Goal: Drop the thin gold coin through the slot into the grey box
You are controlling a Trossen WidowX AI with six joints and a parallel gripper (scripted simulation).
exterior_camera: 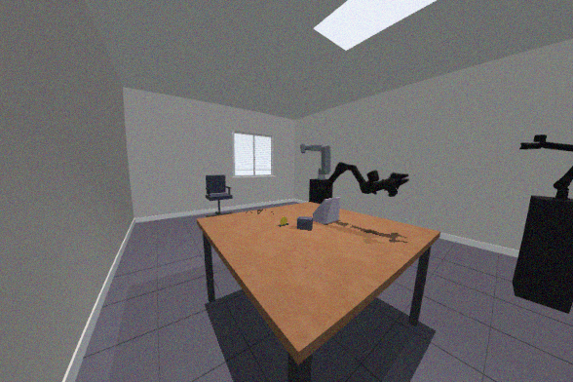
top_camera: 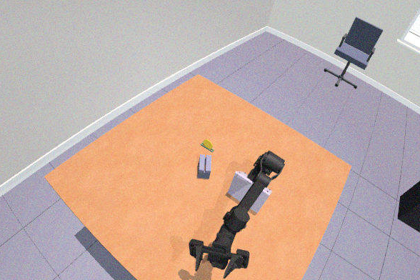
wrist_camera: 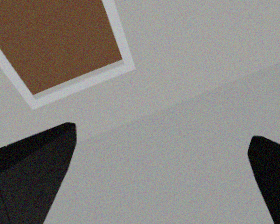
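Right now my gripper tip is 66 cm to the left of the gold coin, 42 cm short of it and 35 cm above it.
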